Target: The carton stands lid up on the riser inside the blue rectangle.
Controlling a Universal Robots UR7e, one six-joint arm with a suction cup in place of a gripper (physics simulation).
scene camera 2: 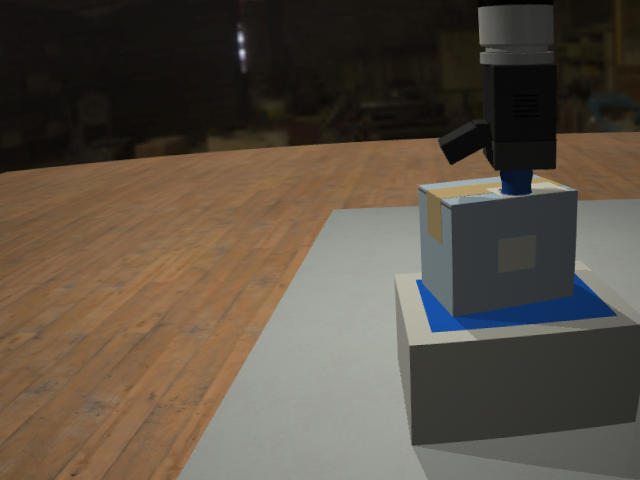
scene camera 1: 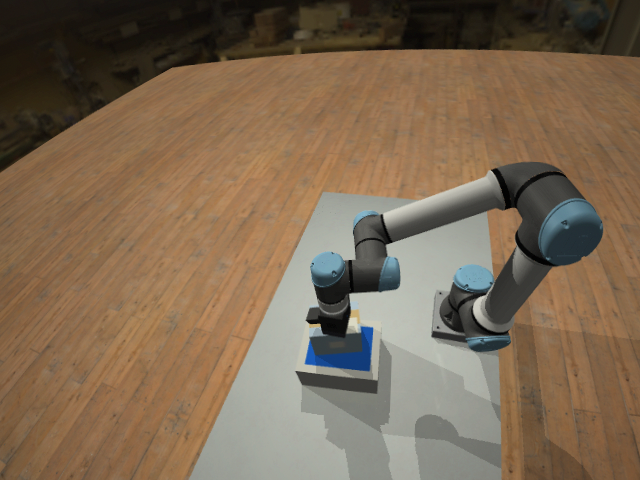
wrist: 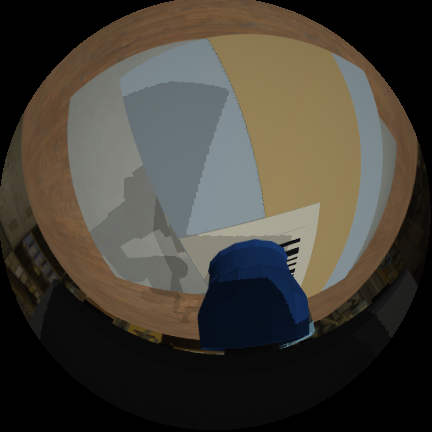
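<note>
The light blue carton is upright, its lid with tan tape and a white label on top. Its base appears to touch the blue rectangle on the pale riser; a very small gap cannot be ruled out. Blue shows in front of the carton and to its right; the rectangle's back edge is hidden. The carton is slightly turned relative to the rectangle. My gripper, a blue suction cup, points down and is pressed on the lid's label, holding the carton.
The riser stands on a grey mat laid on the wooden floor. The arm's base is on the mat, to the right of the riser in scene camera 1. The arm arches over from there.
</note>
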